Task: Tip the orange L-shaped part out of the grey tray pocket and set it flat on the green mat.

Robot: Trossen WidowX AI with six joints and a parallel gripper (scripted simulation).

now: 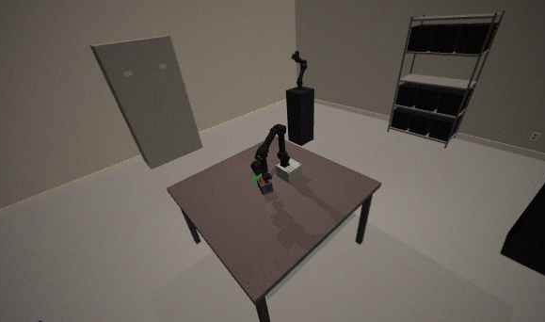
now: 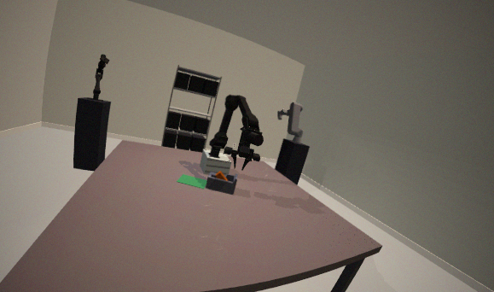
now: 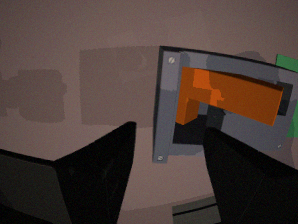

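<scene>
My gripper tip is now 2 cm past the orange L-shaped part, 4 cm to the left of it and 9 cm above it. From my gripper tip the other things lie so: green mat 9 cm behind, 21 cm to the right, 15 cm below.
</scene>
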